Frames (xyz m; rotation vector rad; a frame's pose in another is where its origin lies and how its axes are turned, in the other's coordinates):
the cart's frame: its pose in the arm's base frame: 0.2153 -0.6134 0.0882 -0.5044 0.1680 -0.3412
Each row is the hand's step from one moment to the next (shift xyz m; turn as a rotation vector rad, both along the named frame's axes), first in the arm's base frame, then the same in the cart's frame.
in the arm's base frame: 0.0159 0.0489 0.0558 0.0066 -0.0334 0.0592
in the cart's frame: -0.0069 0.0167 0.0737 0.0138 -0.0551 0.0379
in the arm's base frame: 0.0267 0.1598 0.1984 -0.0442 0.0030 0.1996
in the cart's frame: -0.0473 0.0395 0.2486 -0.0569 -0.1095 0.1630
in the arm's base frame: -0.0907 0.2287 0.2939 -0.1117 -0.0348 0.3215
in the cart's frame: -0.1884 0.0157 0.3334 -0.1151 -0.2201 0.2353
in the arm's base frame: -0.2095 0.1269 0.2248 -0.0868 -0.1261 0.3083
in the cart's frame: -0.2571 -0.0663 0.2001 -0.0581 -0.2815 0.1893
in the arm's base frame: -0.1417 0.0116 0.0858 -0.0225 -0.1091 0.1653
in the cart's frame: -0.1423 -0.0727 0.0452 0.0061 -0.1783 0.0889
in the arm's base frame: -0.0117 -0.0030 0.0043 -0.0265 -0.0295 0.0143
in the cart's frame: -0.0101 -0.0079 -0.0004 -0.0151 -0.0387 -0.0071
